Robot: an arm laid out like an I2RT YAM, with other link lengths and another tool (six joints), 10 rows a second.
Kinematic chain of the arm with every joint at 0, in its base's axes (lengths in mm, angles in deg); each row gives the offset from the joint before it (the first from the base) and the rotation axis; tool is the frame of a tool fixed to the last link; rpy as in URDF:
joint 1: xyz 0 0 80.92 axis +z
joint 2: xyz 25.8 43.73 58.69 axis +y
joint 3: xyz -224.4 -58.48 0 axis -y
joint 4: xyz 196 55.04 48 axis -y
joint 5: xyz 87.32 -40 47.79 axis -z
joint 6: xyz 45.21 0 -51.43 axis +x
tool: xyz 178 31 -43 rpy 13.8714 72.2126 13.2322
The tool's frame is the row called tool.
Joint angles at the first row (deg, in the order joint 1, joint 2, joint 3, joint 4, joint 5, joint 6):
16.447, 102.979, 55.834, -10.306, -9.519, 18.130
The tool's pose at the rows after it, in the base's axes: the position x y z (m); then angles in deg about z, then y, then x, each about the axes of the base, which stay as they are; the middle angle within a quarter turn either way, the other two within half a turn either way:
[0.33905 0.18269 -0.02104 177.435 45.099 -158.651]
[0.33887 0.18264 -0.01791 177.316 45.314 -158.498]
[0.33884 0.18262 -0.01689 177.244 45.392 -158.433]
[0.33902 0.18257 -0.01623 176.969 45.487 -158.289]
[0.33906 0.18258 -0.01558 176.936 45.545 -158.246]
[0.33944 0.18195 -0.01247 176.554 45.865 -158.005]
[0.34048 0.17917 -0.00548 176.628 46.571 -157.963]
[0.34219 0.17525 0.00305 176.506 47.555 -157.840]
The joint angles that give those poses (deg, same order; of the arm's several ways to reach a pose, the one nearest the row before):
16.426, 102.193, 55.834, -10.787, -9.497, 18.108
16.426, 101.514, 55.833, -11.224, -9.497, 18.109
16.427, 101.295, 55.833, -11.355, -9.496, 18.087
16.426, 101.166, 55.833, -11.375, -9.496, 17.912
16.425, 101.033, 55.832, -11.441, -9.497, 17.911
16.339, 100.378, 55.833, -11.769, -9.497, 17.650
15.901, 98.871, 55.834, -12.666, -9.496, 17.497
15.290, 97.055, 55.834, -13.629, -9.496, 17.103

